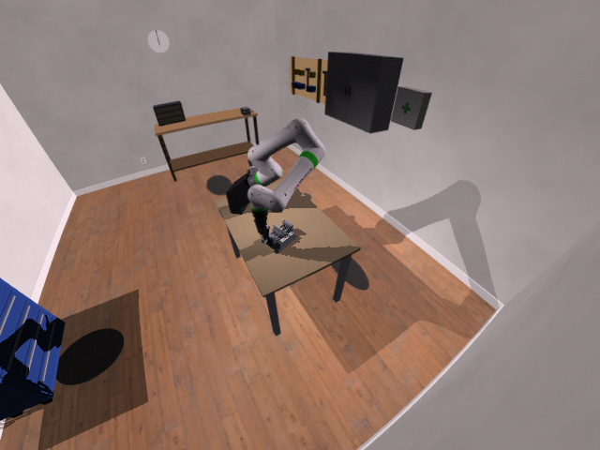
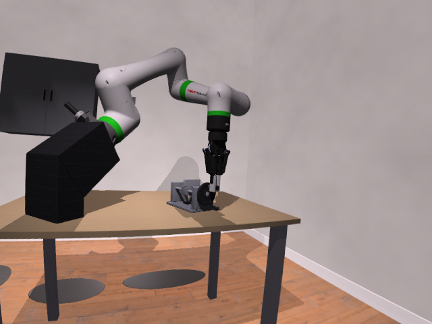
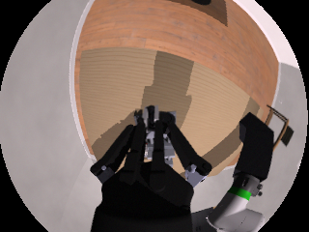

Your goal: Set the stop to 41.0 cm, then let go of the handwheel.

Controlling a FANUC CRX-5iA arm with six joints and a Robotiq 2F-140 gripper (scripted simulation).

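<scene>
The black handwheel is 10 mm behind my hand, 20 mm to the left of it and 20 mm below it. From my hand the other things lie so: grey stop: 50 mm behind, 130 mm to the left, 30 mm below.
</scene>
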